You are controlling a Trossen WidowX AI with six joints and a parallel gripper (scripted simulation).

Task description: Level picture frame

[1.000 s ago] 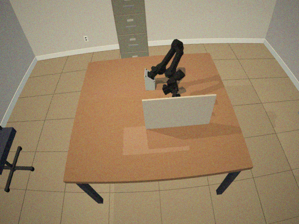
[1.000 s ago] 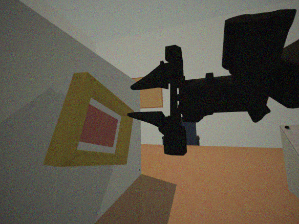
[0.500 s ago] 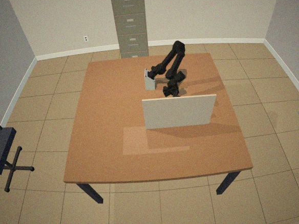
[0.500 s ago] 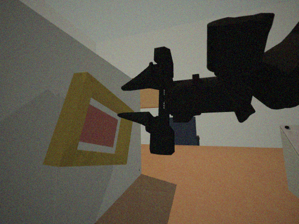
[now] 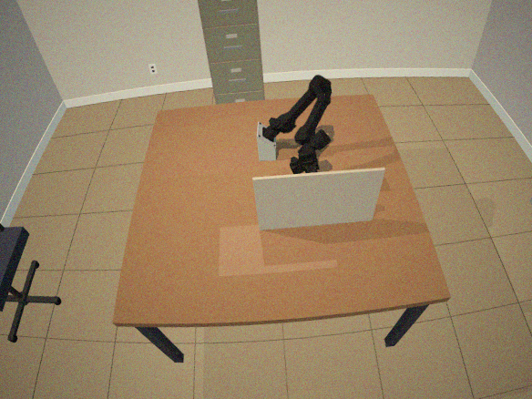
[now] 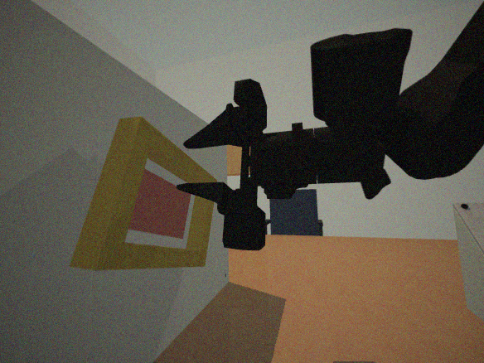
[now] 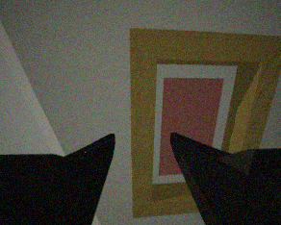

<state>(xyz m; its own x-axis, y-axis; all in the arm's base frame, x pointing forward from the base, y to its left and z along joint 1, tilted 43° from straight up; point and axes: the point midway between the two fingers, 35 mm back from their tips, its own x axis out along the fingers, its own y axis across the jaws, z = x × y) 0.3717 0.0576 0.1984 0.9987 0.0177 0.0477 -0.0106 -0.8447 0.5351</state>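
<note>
The picture frame lies 5 cm below my gripper tip, 2 cm to the left of it and 1 cm ahead of it. From my gripper tip the other things lie so: grey wall panel (6 cm below, 2 cm to the left, 2 cm ahead).
</note>
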